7 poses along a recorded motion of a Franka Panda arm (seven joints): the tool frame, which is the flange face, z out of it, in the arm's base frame.
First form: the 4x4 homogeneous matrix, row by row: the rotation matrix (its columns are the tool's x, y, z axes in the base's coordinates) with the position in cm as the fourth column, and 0 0 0 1 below. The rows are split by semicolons.
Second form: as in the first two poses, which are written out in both.
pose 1, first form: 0.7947 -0.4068 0.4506 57.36; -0.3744 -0.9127 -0.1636 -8.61; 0.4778 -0.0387 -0.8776 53.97; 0 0 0 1
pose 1, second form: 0.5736 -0.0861 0.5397; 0.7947 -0.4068 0.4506; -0.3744 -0.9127 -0.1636; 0.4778 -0.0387 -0.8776
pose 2, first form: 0.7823 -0.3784 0.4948 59.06; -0.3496 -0.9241 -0.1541 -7.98; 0.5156 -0.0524 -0.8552 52.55; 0 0 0 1
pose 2, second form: 0.5906 -0.0798 0.5255; 0.7823 -0.3784 0.4948; -0.3496 -0.9241 -0.1541; 0.5156 -0.0524 -0.8552
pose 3, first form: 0.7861 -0.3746 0.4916 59.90; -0.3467 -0.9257 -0.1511 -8.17; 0.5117 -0.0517 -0.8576 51.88; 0 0 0 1
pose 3, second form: 0.5990 -0.0817 0.5188; 0.7861 -0.3746 0.4916; -0.3467 -0.9257 -0.1511; 0.5117 -0.0517 -0.8576
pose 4, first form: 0.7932 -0.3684 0.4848 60.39; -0.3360 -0.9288 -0.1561 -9.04; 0.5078 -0.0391 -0.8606 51.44; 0 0 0 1
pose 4, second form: 0.6039 -0.0904 0.5144; 0.7932 -0.3684 0.4848; -0.3360 -0.9288 -0.1561; 0.5078 -0.0391 -0.8606
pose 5, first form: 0.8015 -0.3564 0.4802 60.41; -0.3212 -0.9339 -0.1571 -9.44; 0.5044 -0.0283 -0.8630 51.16; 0 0 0 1
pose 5, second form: 0.6041 -0.0944 0.5116; 0.8015 -0.3564 0.4802; -0.3212 -0.9339 -0.1571; 0.5044 -0.0283 -0.8630
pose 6, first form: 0.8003 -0.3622 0.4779 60.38; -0.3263 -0.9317 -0.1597 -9.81; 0.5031 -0.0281 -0.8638 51.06; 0 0 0 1
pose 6, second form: 0.6038 -0.0981 0.5106; 0.8003 -0.3622 0.4779; -0.3263 -0.9317 -0.1597; 0.5031 -0.0281 -0.8638
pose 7, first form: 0.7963 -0.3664 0.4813 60.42; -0.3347 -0.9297 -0.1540 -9.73; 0.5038 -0.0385 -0.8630 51.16; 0 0 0 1
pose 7, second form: 0.6042 -0.0973 0.5116; 0.7963 -0.3664 0.4813; -0.3347 -0.9297 -0.1540; 0.5038 -0.0385 -0.8630
